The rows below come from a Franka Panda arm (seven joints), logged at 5 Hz.
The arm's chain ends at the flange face. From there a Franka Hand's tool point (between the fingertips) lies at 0.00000 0.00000 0.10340 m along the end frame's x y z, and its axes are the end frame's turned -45 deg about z.
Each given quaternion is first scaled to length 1.
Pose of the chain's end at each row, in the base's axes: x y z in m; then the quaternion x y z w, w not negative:
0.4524, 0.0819, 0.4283, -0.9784, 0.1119, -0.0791, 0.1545
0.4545, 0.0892, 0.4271, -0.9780, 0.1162, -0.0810, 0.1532
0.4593, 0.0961, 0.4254, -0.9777, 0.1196, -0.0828, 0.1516
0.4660, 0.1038, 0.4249, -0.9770, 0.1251, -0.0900, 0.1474
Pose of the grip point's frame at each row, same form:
0.4720, 0.1113, 0.3311, -0.9468, -0.2710, -0.1322, 0.1125
0.4746, 0.1182, 0.3299, -0.9480, -0.2669, -0.1335, 0.1105
0.4798, 0.1247, 0.3282, -0.9490, -0.2636, -0.1345, 0.1084
0.4880, 0.1313, 0.3277, -0.9505, -0.2583, -0.1396, 0.1017

